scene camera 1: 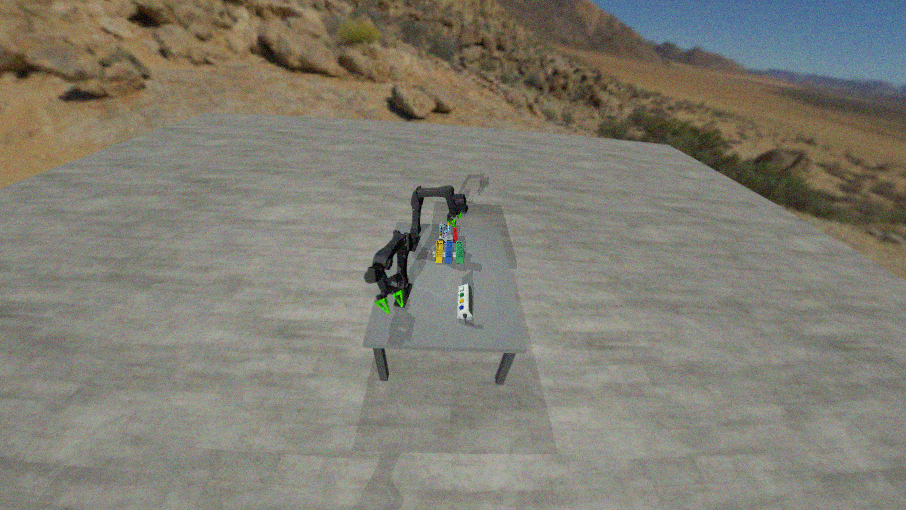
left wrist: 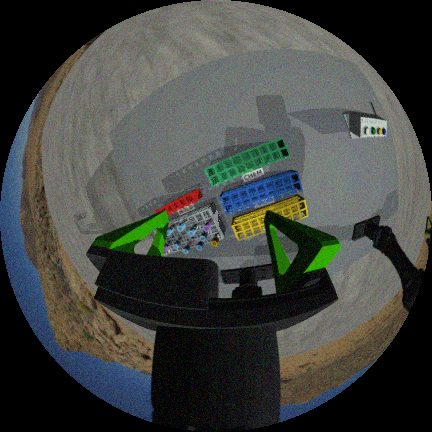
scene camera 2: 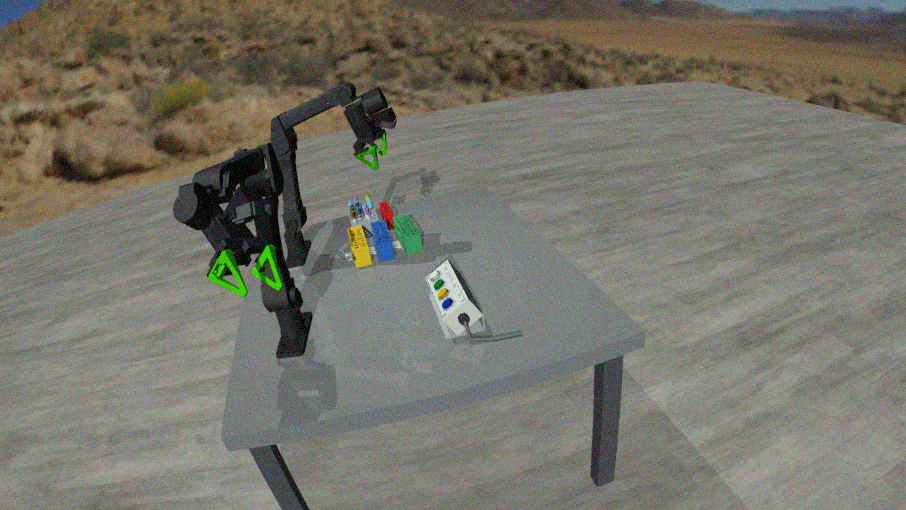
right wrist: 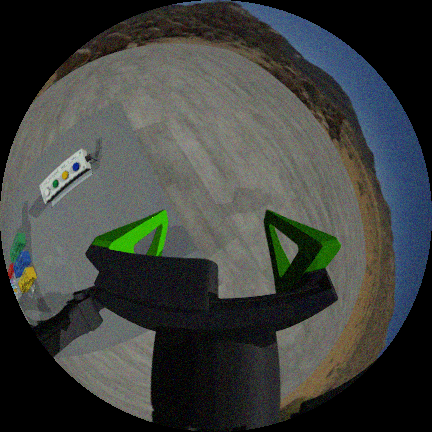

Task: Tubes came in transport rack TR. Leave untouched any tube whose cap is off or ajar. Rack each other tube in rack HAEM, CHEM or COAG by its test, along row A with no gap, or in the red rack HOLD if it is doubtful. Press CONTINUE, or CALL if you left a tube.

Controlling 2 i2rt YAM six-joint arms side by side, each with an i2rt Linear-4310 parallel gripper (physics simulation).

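Seen in the pictures: left gripper, between the fingertips: (scene camera 1: 456, 222) (left wrist: 215, 215) (scene camera 2: 380, 162); right gripper, between the fingertips: (scene camera 1: 395, 309) (scene camera 2: 263, 291) (right wrist: 215, 214); left arm's base, origin of its link: (scene camera 1: 413, 243) (left wrist: 248, 273) (scene camera 2: 298, 255); right arm's base, origin of its link: (left wrist: 366, 226) (scene camera 2: 295, 335).
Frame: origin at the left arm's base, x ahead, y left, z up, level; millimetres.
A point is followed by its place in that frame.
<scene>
The transport rack (left wrist: 200, 216) @[x 258, y 89, z 29 mm] holds several upright tubes with light blue caps (left wrist: 192, 232) @[x 244, y 95, z 94 mm], purple caps (left wrist: 207, 227) @[x 250, y 55, z 94 mm] and an orange cap (left wrist: 214, 243) @[x 206, y 50, z 94 mm]; cap seating is too small to judge. Beside it are the red rack (scene camera 2: 386, 215) @[x 311, y 77, z 50 mm] (left wrist: 182, 201) @[x 308, y 138, z 7 mm], green rack (scene camera 2: 408, 234) @[x 376, y -83, z 31 mm] (scene camera 1: 459, 251) @[x 372, y -65, z 33 mm], blue rack (scene camera 2: 382, 240) @[x 301, y -163, z 57 mm] (scene camera 1: 448, 251) @[x 293, y -114, z 57 mm] and yellow rack (scene camera 2: 361, 248) @[x 239, y -190, z 55 mm] (scene camera 1: 439, 251) @[x 228, y -124, z 54 mm]. A CHEM label (left wrist: 252, 174) @[x 333, y -72, z 2 mm] lies between green and blue. My left gripper (scene camera 1: 455, 221) @[x 329, y -19, z 253 mm] (scene camera 2: 379, 160) @[x 329, y -19, z 253 mm] (left wrist: 215, 215) @[x 329, y -19, z 253 mm] is open and empty, high above the transport rack area; its finger hides part of it. My right gripper (scene camera 1: 394, 309) @[x 139, y -880, z 276 mm] (scene camera 2: 261, 292) @[x 139, y -880, z 276 mm] (right wrist: 215, 214) @[x 139, y -880, z 276 mm] is open and empty, raised near the table edge.
A white button box (scene camera 2: 455, 288) @[x 470, y -590, z 78 mm] (left wrist: 375, 125) @[x 456, y -552, z 71 mm] (right wrist: 60, 170) @[x 462, y -563, z 75 mm] with white, green, yellow and blue buttons stands on the grey table (scene camera 2: 538, 310) @[x 644, y -617, z 0 mm], apart from the racks. A cable leaves its end. Both arm bases stand along the table's left edge in the scene views.
</scene>
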